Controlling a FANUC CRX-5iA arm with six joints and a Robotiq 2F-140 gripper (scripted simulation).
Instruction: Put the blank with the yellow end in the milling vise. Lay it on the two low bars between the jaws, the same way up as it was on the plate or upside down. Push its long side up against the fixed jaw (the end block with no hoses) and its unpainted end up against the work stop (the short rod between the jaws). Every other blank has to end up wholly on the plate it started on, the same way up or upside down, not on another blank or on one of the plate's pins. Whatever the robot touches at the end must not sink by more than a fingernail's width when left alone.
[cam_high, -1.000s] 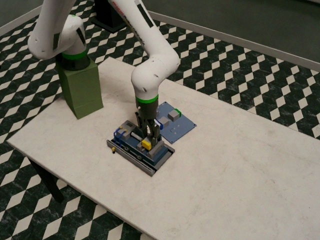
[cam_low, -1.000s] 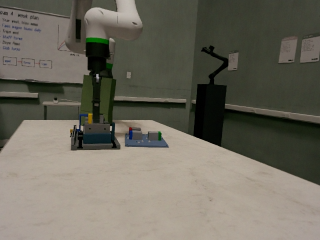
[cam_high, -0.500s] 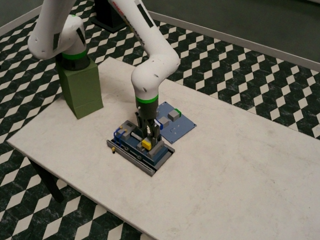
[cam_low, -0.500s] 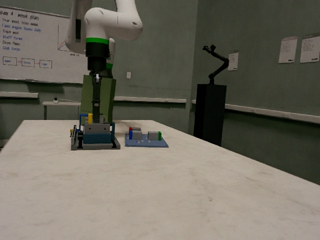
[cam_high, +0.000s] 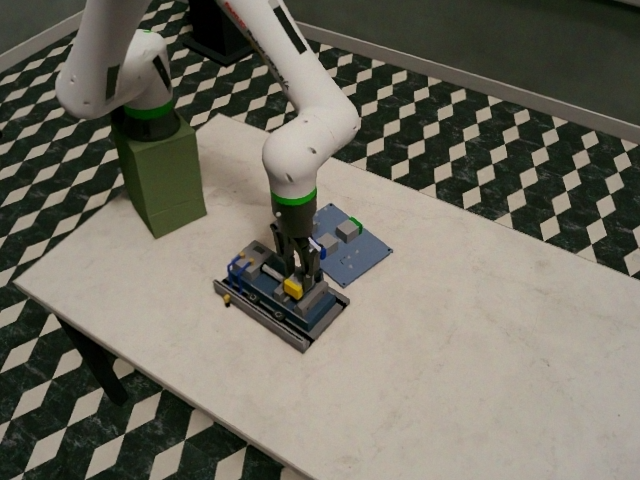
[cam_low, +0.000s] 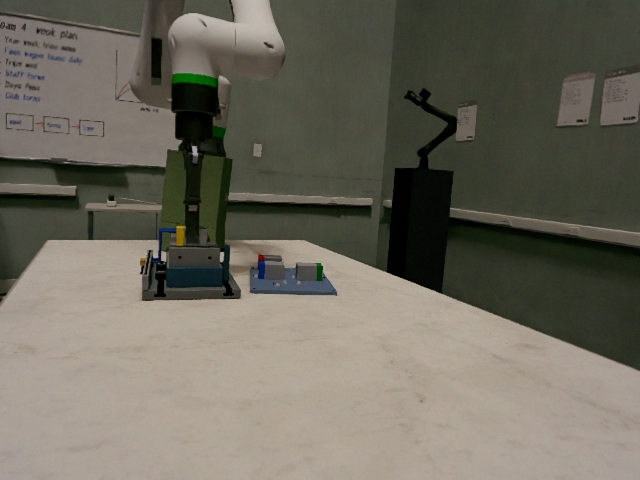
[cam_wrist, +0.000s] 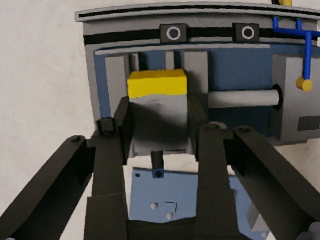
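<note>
Now: hand 30 mm above the yellow-ended grey blank. The rest, counted from my hand: fixed jaw (30 mm ahead, 10 mm to the left, 70 mm below); moving jaw (40 mm behind, 70 mm below); dark work stop (50 mm to the left, 60 mm below).
</note>
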